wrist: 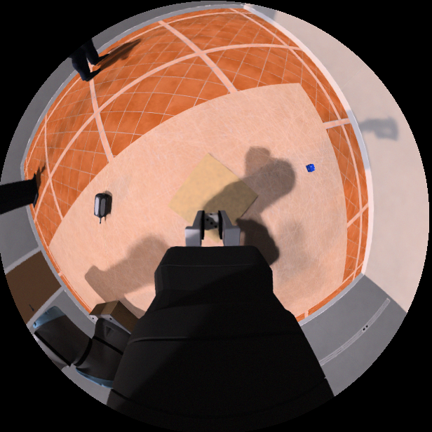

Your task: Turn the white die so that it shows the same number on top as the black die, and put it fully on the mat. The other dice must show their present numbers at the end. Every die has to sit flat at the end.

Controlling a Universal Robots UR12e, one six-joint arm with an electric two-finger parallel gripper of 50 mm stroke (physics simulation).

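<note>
My gripper (211, 218) is shut on the white die (212, 220), which sits between the two fingertips with dark pips on the side facing the camera. The gripper and die hang over the near part of the yellow mat (205, 172), a square lying turned like a diamond on the pale table. The height above the mat is hard to tell. A small blue die (310, 168) lies on the table right of the mat. The black die does not show in this view.
A dark grey computer mouse-like object (102, 205) lies on the pale table (150, 150) left of the mat. A brown block (116, 312) stands at the lower left beside the arm's dark links. Arm shadows cross the mat and table.
</note>
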